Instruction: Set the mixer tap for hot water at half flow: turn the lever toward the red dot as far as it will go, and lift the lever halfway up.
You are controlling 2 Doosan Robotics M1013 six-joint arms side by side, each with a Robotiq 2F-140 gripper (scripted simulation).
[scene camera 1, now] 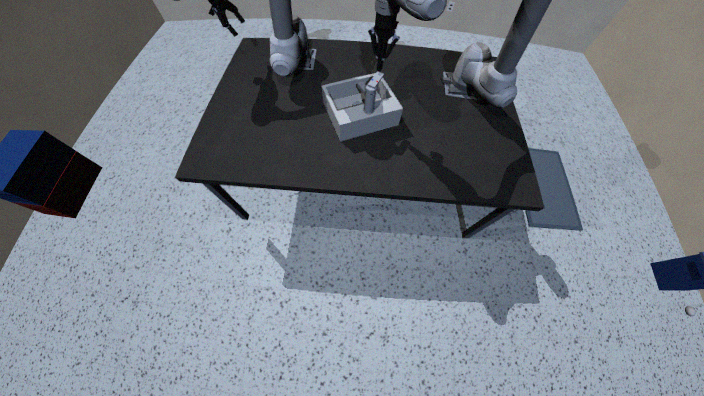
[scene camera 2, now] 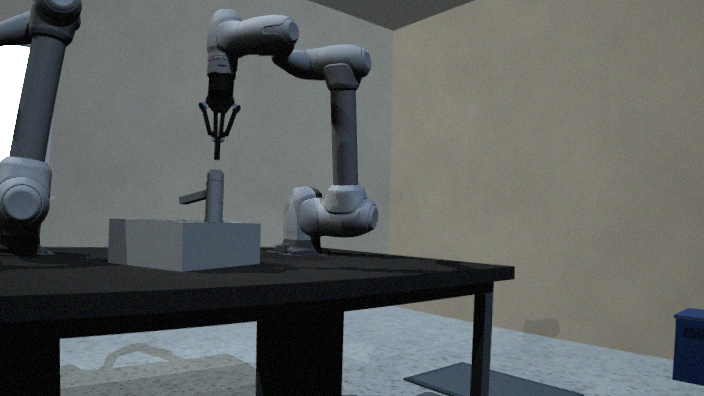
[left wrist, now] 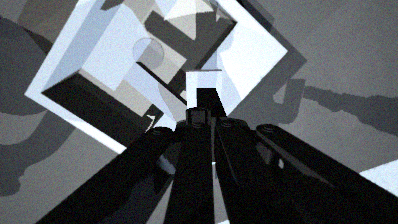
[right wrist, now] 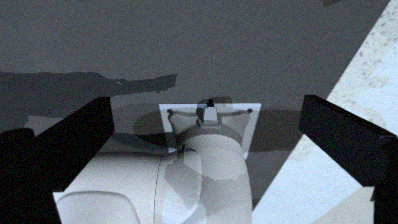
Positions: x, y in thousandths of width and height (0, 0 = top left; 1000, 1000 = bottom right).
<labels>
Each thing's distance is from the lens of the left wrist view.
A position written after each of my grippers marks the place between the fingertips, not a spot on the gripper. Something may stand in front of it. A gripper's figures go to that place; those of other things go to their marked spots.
my left gripper (left wrist: 516, 462): 0.17 m
flat lever (left wrist: 511, 350): 0.20 m
</labels>
